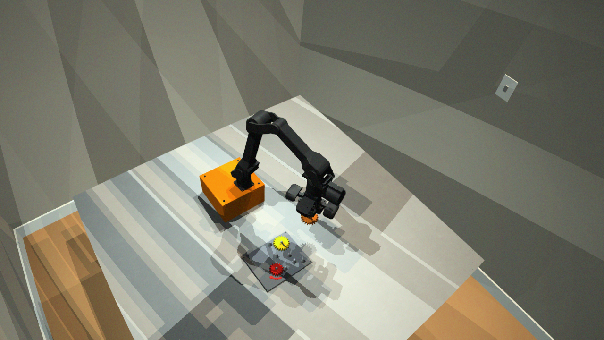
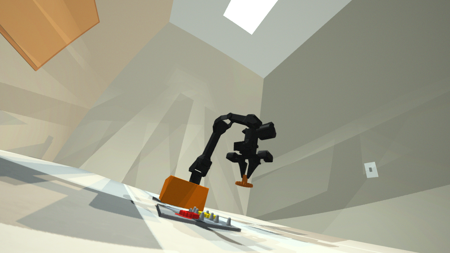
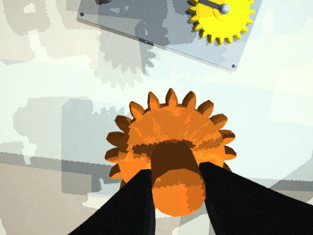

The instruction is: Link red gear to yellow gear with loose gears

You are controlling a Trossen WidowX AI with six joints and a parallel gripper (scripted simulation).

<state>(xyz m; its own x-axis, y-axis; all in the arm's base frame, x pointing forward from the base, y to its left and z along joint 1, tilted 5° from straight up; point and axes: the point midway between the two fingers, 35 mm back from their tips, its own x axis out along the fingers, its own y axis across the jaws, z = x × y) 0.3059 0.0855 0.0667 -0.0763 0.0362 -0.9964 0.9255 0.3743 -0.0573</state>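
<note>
Now: gripper tip 1 cm short of the grey board, 16 cm to the left of it and 16 cm above it. From my gripper tip the other things lie so: red gear: 4 cm ahead, 19 cm to the right, 15 cm below; orange gear: 1 cm below; yellow gear: 3 cm behind, 10 cm to the right, 15 cm below.
</note>
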